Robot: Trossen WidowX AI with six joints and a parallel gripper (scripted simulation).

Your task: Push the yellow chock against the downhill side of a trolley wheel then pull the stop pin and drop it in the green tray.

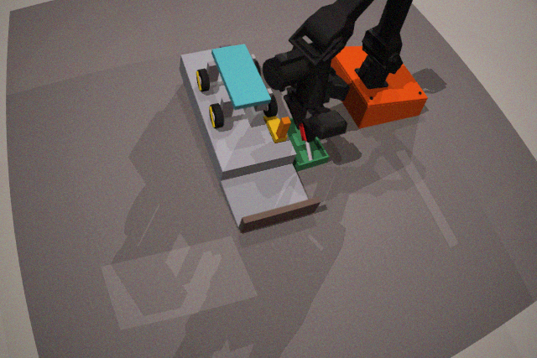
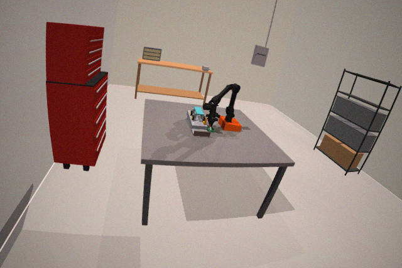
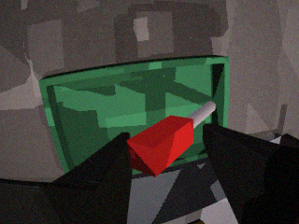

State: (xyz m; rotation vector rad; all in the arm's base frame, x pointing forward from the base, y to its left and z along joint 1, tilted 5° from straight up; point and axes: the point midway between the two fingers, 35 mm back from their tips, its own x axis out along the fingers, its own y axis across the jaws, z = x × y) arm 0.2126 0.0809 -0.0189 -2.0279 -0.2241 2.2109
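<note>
The yellow chock is 60 mm ahead of my gripper tip, 40 mm above it and 10 mm to the right of it. Also, from my gripper tip: trolley (120 mm ahead, 100 mm to the right, 70 mm above); then red-headed stop pin (10 mm to the left, 10 mm below); then brown bar (150 mm to the left, 120 mm ahead, 10 mm below).
</note>
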